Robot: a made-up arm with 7 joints.
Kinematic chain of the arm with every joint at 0, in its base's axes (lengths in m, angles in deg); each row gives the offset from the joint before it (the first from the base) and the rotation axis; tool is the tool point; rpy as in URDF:
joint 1: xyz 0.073 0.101 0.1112 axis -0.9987 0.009 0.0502
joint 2: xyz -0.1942 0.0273 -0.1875 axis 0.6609 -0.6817 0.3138
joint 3: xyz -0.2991 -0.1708 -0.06 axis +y
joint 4: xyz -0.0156 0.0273 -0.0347 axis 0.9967 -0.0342 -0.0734
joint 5: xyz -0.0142 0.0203 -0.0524 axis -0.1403 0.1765 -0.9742
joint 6: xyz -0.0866 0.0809 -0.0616 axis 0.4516 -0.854 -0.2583
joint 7: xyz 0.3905 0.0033 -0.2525 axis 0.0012 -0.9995 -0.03
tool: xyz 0.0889 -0.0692 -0.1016 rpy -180 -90 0
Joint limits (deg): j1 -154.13..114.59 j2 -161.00..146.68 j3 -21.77..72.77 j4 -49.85..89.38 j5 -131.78..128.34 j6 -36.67..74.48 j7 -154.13..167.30
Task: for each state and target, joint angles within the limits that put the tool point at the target. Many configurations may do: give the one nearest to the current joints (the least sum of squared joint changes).
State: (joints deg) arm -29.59 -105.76 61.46 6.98 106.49 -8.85 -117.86
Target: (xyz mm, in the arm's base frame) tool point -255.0 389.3 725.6
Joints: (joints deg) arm -34.08 -107.99 68.25 -2.28 107.00 1.88 -124.82
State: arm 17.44 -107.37 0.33 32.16 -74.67 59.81 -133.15
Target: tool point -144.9 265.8 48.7
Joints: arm 2.13 -89.93 1.75 48.50 -66.86 74.48 -149.76
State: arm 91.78 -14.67 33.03 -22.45 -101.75 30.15 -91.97
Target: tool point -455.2 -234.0 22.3
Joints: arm 112.29 -12.11 33.20 -1.11 -92.71 65.24 -105.01
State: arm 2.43 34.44 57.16 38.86 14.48 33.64 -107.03
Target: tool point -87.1 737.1 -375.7
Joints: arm -28.45 63.80 47.59 29.21 20.19 31.47 -92.91
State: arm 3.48 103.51 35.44 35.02 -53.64 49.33 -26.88
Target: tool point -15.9 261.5 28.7
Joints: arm 0.64 100.94 39.93 43.05 -39.67 62.85 -21.34
